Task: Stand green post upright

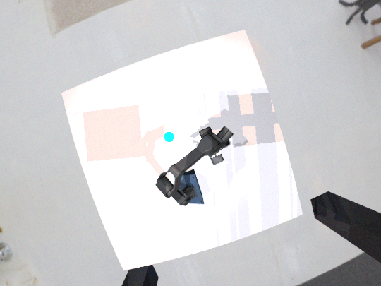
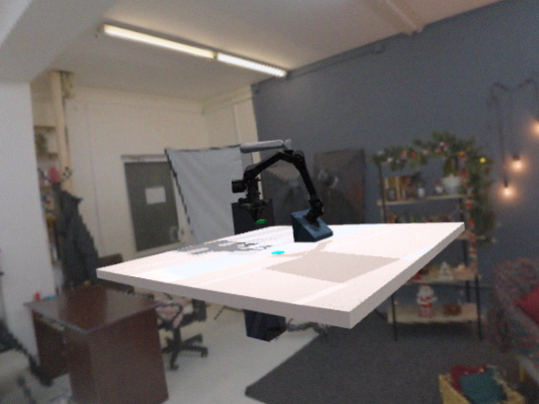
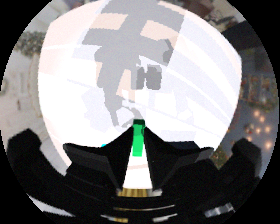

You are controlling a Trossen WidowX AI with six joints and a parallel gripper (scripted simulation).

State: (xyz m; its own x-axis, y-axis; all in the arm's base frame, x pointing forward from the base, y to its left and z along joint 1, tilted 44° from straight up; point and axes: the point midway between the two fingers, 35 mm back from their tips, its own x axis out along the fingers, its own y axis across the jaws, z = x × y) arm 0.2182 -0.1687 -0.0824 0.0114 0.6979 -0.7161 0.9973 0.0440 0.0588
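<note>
My gripper tip is now 120 mm short of the cyan circle, 210 mm to the right of it and 120 mm above it. The rest, counted from my gripper tip: green post: 20 mm to the left.
</note>
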